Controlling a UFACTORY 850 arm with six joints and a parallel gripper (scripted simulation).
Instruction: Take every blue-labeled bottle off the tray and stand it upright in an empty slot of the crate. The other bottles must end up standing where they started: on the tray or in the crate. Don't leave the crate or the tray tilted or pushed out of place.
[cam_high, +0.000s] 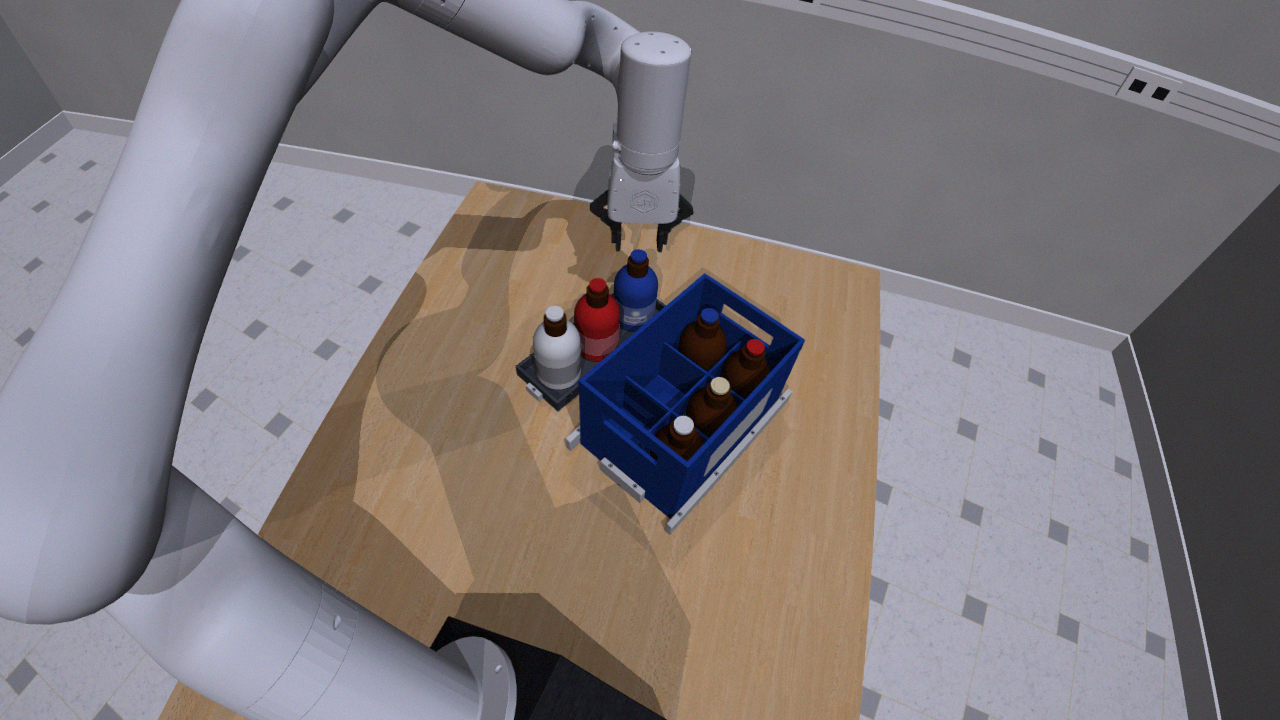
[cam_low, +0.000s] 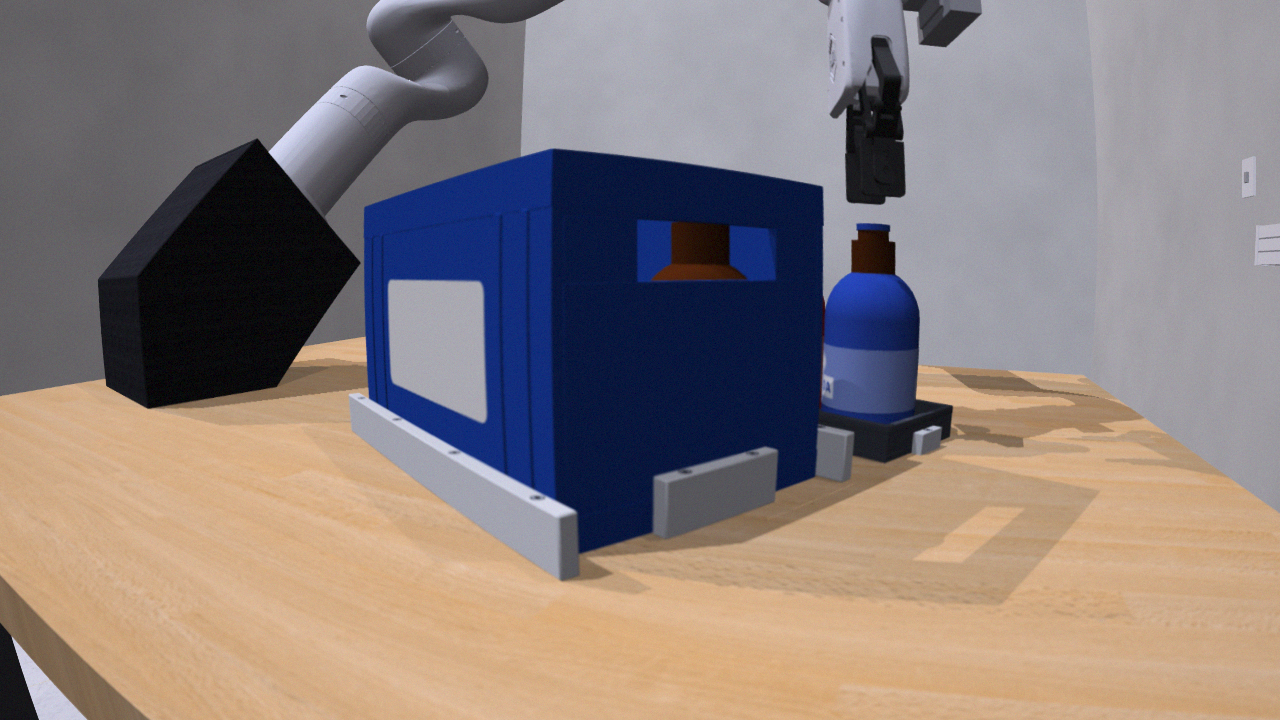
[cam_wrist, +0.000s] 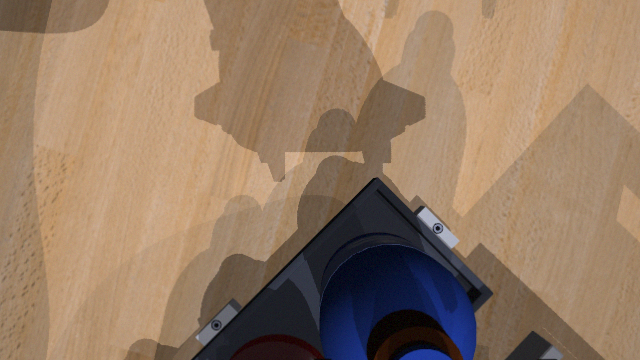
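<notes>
Right now my hand is 110 mm above the blue-labeled bottle. Round my hand: white-labeled bottle (150 mm behind, 110 mm below, 90 mm to the left); tray (180 mm below, 80 mm behind, 40 mm to the left); red-labeled bottle (110 mm below, 80 mm behind, 40 mm to the left).
</notes>
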